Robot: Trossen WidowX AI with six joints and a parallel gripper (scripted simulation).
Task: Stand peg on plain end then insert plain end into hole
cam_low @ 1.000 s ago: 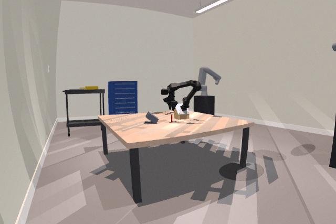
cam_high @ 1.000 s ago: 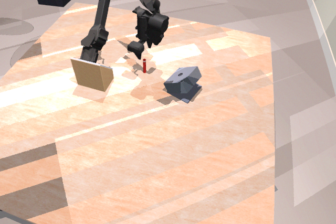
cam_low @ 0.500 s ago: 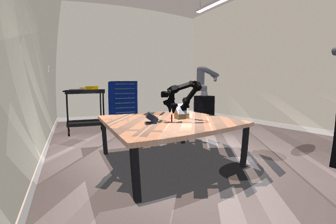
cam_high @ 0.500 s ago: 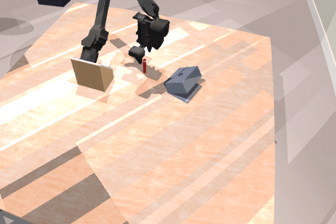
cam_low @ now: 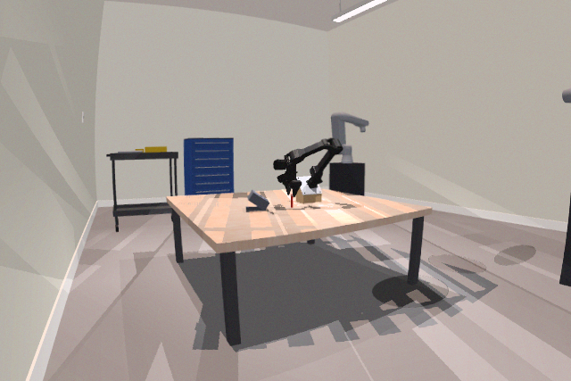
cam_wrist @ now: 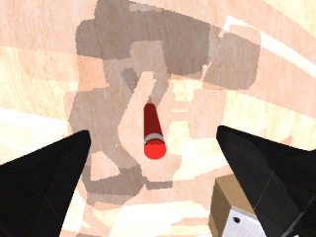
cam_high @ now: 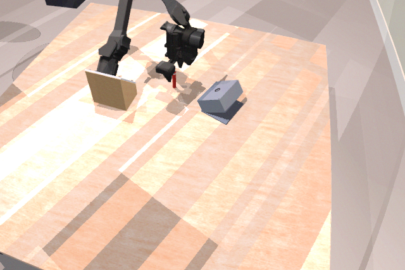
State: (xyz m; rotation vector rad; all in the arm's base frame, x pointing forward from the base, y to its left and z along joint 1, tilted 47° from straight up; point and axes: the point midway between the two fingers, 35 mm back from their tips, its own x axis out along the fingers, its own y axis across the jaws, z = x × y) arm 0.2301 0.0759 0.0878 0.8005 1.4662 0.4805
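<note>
My gripper tip is now 1 cm above the red peg. Also, from my gripper tip: grey sloped panel (19 cm ahead, 5 cm to the right, 1 cm below).
</note>
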